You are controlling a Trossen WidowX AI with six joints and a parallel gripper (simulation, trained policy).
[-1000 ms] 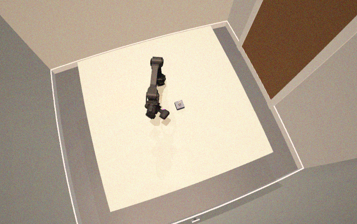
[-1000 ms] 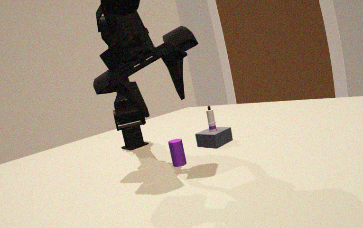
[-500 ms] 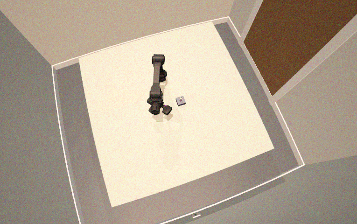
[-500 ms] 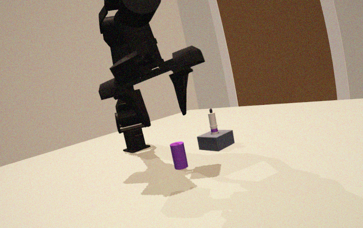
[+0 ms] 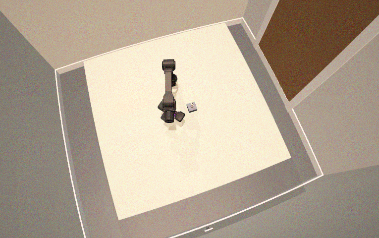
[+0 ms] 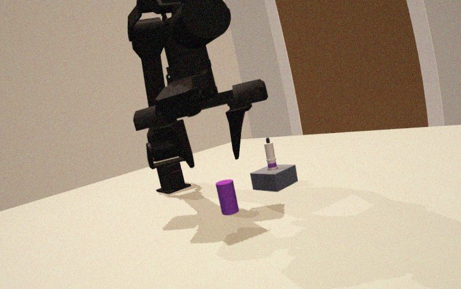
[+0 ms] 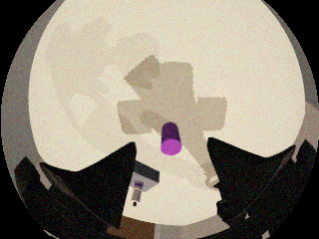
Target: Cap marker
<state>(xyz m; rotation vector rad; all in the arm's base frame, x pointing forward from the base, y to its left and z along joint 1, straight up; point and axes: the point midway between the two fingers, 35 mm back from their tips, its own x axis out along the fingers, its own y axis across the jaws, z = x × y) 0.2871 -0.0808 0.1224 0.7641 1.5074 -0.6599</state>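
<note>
The purple marker cap lies 2 cm behind my gripper tip, 3 cm to the left of it and 6 cm below it. Also, from my gripper tip: dark grey holder block: 4 cm behind, 16 cm to the left, 7 cm below.
</note>
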